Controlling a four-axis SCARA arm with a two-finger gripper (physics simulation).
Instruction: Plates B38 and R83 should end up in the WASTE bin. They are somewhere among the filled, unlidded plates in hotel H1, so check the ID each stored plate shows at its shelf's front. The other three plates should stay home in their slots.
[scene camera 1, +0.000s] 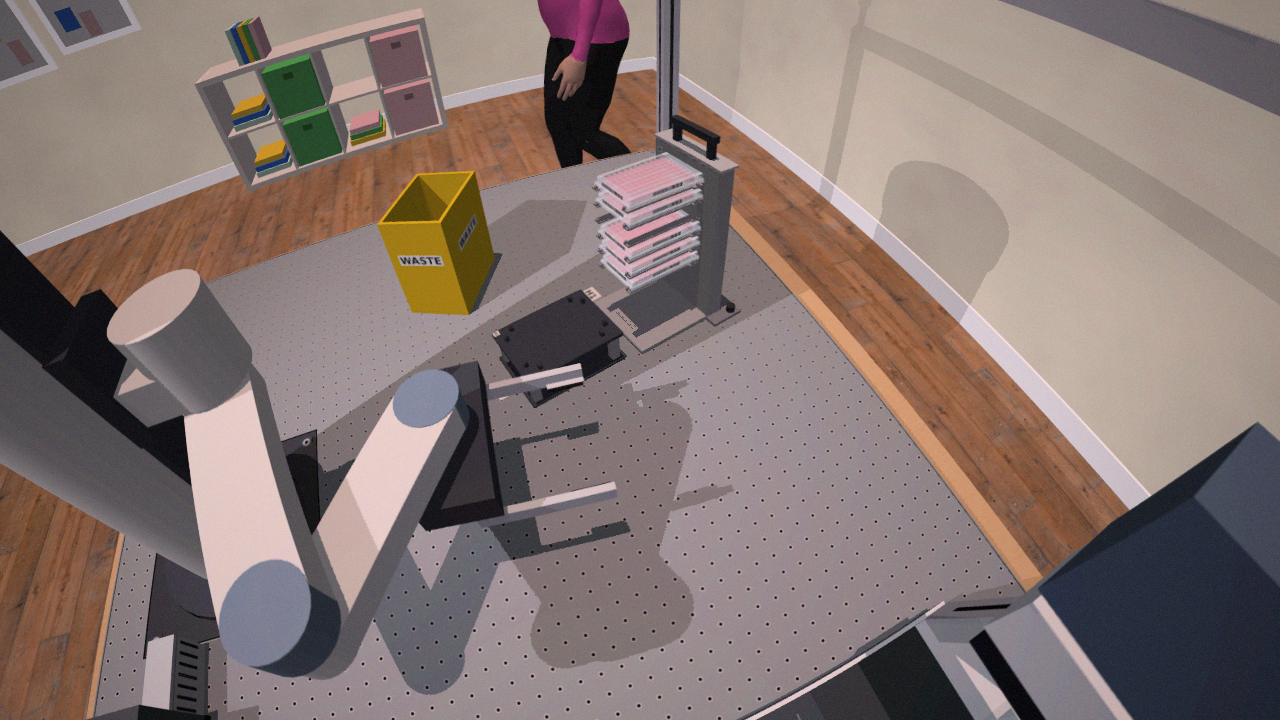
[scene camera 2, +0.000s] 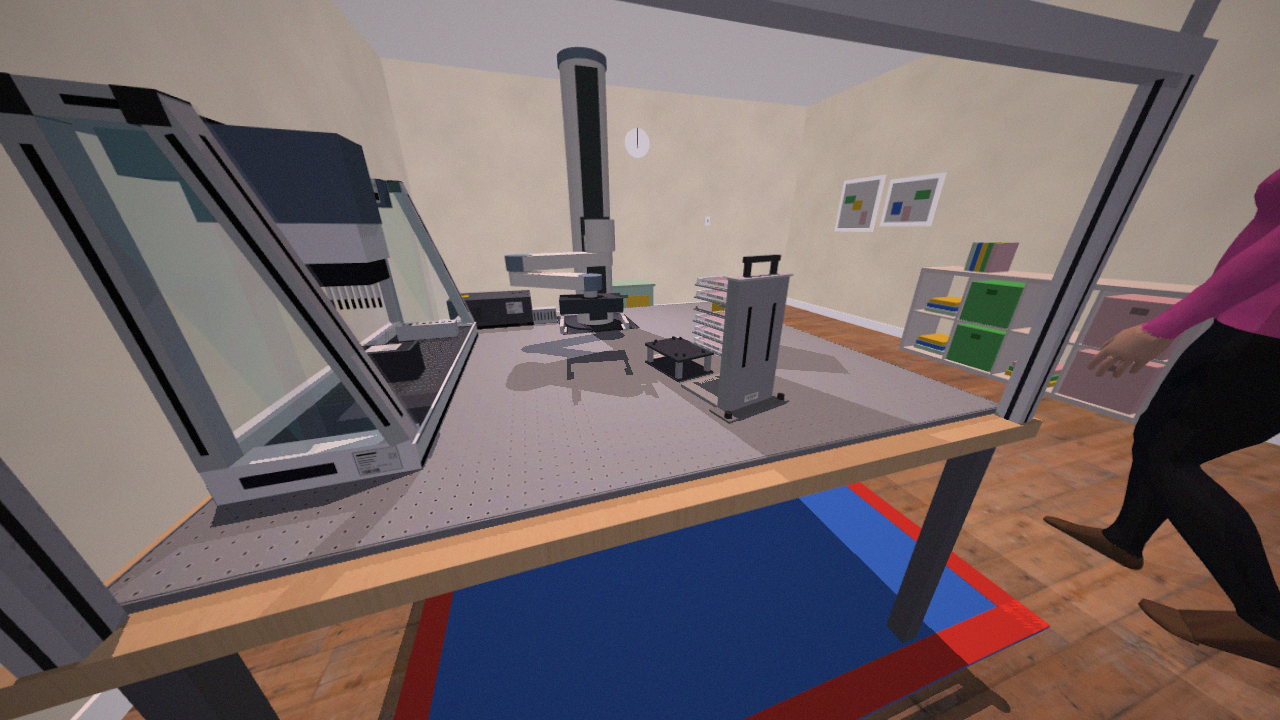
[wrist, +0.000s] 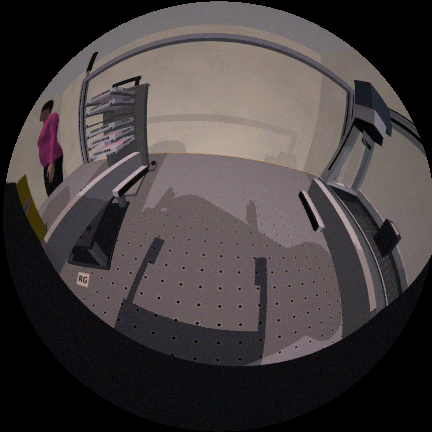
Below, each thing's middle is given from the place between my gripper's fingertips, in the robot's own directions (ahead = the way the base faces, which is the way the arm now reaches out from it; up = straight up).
The black stand (scene camera 1: 560, 333) is 23 cm to the left of my hand, 8 cm below it and 1 cm ahead of it. Also, from my hand: plate R83 (scene camera 1: 633, 219): 27 cm to the left, 18 cm ahead, 10 cm above; plate B38 (scene camera 1: 680, 247): 27 cm to the left, 18 cm ahead, 1 cm above; plate B33 (scene camera 1: 643, 182): 27 cm to the left, 18 cm ahead, 13 cm above.
